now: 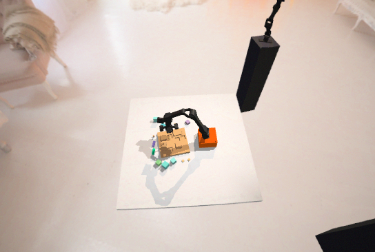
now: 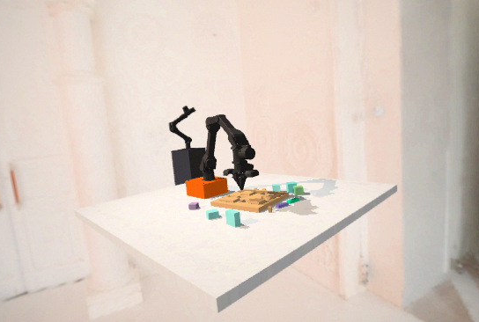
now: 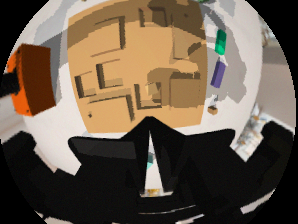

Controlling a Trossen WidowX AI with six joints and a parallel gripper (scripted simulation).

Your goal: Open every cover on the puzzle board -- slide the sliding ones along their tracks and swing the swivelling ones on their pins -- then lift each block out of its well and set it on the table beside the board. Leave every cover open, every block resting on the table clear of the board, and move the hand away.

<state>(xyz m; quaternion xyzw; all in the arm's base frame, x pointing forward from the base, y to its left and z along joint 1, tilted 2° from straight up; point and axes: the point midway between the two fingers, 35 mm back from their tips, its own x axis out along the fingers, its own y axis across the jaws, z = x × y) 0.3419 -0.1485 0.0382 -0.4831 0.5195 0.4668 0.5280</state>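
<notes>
The tan puzzle board lies 7 cm to the left of my gripper tip and 6 cm below it. Also, from my gripper tip: purple bar (19 cm ahead, 6 cm to the left, 8 cm below); then green bar (20 cm ahead, 14 cm to the left, 8 cm below); then purple block (22 cm behind, 12 cm to the right, 7 cm below).
</notes>
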